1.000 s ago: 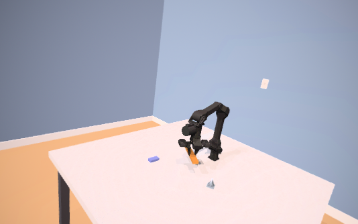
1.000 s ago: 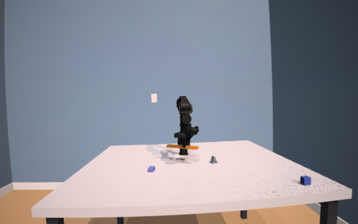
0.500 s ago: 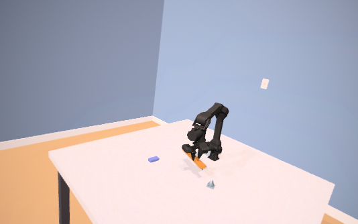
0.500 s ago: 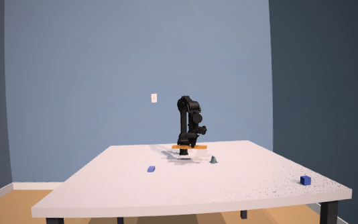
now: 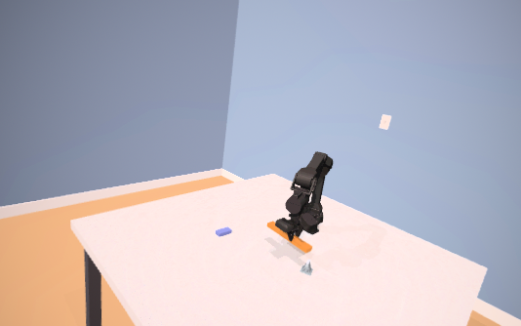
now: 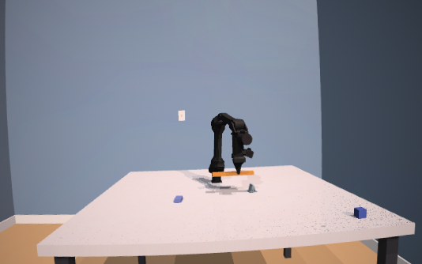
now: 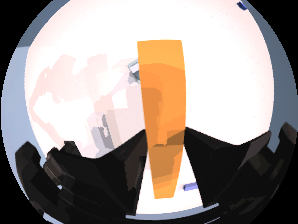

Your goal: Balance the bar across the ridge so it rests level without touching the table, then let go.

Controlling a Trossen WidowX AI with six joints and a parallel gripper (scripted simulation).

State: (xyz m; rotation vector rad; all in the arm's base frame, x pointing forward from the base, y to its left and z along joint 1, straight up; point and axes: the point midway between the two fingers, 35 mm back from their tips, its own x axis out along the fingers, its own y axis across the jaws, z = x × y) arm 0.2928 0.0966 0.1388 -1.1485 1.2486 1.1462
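Now: the orange bar 30 mm to the right of my gripper tip. The rest, counted from my gripper tip: blue cube (450 mm ahead, 400 mm to the left, 90 mm below); flat blue block (310 mm to the right, 100 mm below, 90 mm ahead).
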